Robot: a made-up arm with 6 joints.
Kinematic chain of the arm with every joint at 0, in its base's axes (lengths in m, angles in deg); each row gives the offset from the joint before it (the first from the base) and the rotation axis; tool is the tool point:
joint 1: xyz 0 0 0.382 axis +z
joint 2: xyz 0 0 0 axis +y
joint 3: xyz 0 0 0.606 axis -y
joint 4: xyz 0 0 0 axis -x
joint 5: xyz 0.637 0 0 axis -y
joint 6: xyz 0 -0.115 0 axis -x
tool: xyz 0 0 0
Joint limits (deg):
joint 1: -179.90..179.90
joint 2: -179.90..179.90
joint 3: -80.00..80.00
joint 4: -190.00..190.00
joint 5: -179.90..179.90
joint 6: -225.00..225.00
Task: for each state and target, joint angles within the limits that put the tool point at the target. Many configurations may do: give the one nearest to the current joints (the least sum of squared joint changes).
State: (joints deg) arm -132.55 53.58 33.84 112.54 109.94 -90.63
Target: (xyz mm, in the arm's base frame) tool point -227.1 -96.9 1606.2
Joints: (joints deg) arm -160.64 6.44 70.31 98.08 109.94 -90.63
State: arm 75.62 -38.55 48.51 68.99 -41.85 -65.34
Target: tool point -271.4 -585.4 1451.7
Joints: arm 62.27 -35.60 71.39 73.75 -41.85 -65.34
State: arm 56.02 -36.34 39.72 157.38 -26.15 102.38
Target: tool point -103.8 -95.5 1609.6
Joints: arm 78.30 -14.52 64.95 135.69 -26.15 102.38
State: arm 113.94 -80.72 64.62 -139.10 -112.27 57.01
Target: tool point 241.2 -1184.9 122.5
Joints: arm 105.79 -110.84 79.48 -141.70 -112.27 57.01
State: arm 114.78 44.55 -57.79 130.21 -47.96 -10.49
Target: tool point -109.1 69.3 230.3
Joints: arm 100.62 56.58 -80.00 145.23 -47.96 -10.49
